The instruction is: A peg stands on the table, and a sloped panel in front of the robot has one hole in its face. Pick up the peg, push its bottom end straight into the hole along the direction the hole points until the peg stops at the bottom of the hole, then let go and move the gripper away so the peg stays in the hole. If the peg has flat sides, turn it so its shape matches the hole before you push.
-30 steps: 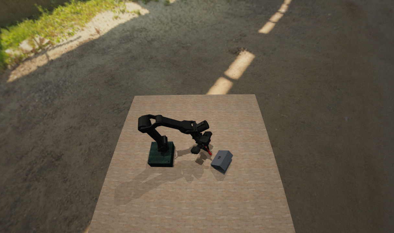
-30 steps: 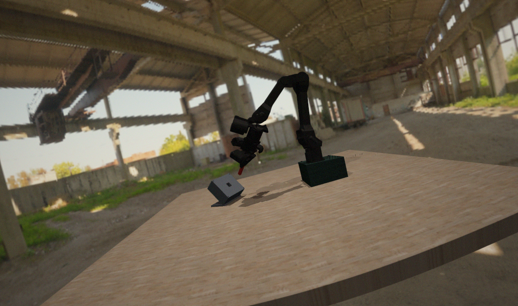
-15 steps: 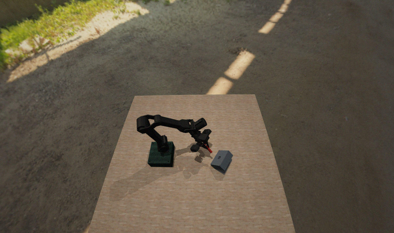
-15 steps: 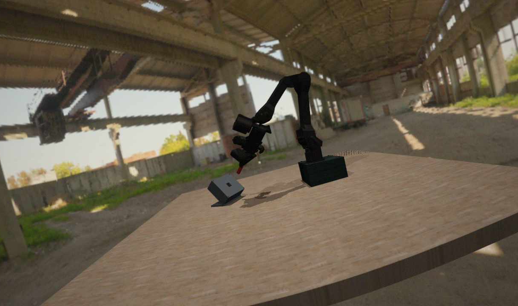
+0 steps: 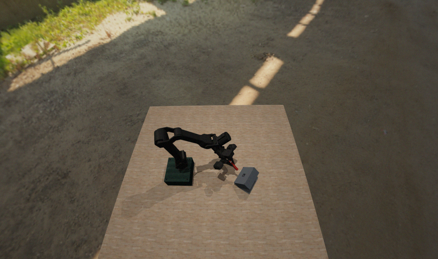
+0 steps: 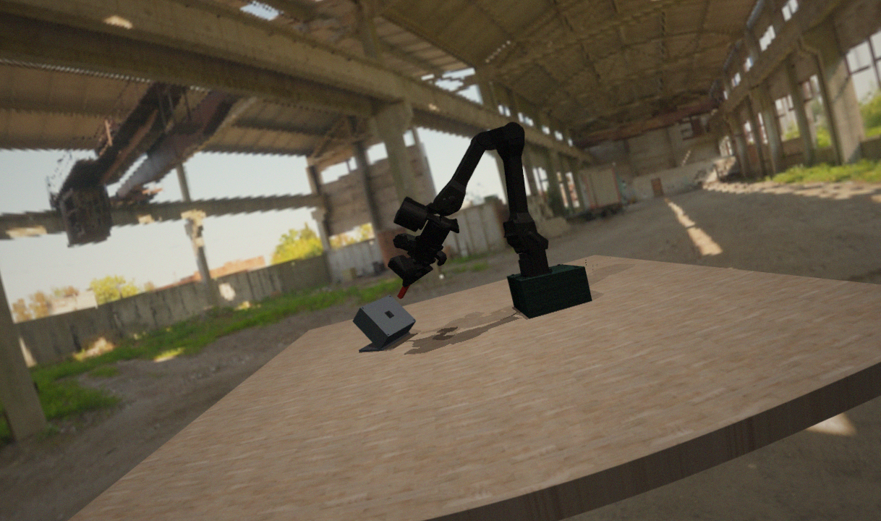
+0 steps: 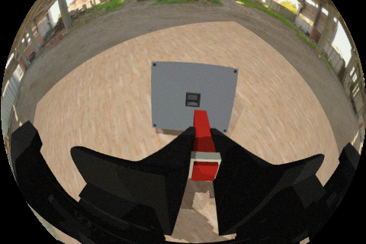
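The grey sloped panel lies 9 cm below my gripper tip, 7 cm to the right of it and 7 cm ahead of it. From my gripper tip the other things lie so: red peg (1 cm to the left, 1 cm behind, 1 cm above).
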